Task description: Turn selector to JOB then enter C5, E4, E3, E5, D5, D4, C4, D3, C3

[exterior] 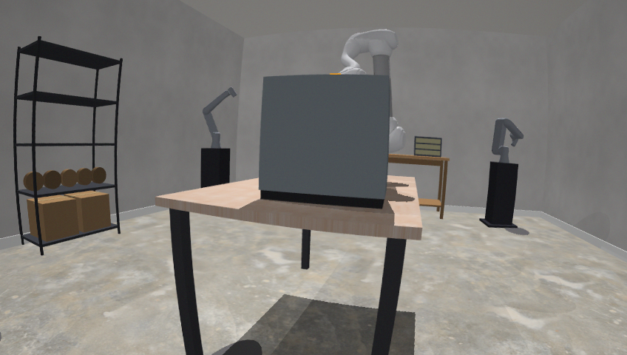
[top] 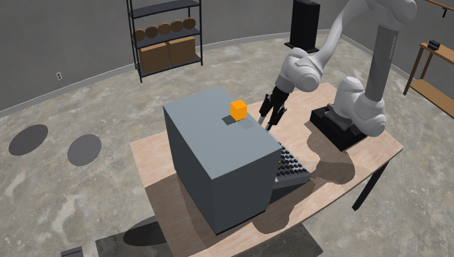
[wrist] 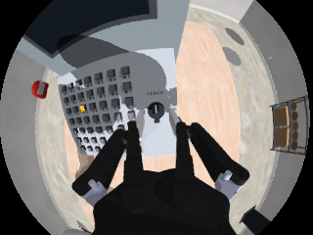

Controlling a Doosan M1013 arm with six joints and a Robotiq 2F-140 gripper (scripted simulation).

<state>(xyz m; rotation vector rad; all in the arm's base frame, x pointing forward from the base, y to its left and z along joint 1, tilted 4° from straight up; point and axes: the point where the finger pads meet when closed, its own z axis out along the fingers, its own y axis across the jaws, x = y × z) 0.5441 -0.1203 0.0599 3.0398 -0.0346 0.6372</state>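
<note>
The black selector knob is 3 cm ahead of my hand and 4 cm below it. From my hand the other things lie so: keypad: 5 cm ahead, 11 cm to the left, 9 cm below; then key C3: 6 cm ahead, 19 cm to the left, 4 cm below.
</note>
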